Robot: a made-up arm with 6 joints.
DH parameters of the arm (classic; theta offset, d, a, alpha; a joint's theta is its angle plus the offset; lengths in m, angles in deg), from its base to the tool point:
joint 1: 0 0.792 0.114 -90
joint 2: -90 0 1.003 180
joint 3: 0 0 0.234 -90
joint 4: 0 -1.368 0 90
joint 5: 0 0 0 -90
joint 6: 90 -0.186 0 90
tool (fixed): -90 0 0 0
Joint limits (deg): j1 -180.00..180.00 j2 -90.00..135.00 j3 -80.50..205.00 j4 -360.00..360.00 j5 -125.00..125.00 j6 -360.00..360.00
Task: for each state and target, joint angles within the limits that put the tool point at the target. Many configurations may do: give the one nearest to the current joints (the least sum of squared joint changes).
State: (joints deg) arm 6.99 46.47 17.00 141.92 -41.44 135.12
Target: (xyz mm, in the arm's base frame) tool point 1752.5 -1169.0 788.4
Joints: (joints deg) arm -31.38 40.83 -1.35 138.77 -44.24 135.12
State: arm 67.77 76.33 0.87 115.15 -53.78 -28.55
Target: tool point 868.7 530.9 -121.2
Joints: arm 40.34 55.67 -42.95 107.71 -62.91 -28.55
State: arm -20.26 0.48 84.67 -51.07 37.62 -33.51
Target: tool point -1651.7 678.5 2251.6
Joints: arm -25.43 -28.06 118.08 -49.34 43.21 -33.51
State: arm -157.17 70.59 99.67 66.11 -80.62 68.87
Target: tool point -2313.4 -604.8 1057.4
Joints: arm -161.36 98.83 110.29 65.06 -99.28 68.87
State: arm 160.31 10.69 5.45 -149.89 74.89 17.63
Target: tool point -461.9 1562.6 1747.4
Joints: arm 110.06 5.84 0.70 -145.75 77.46 17.63
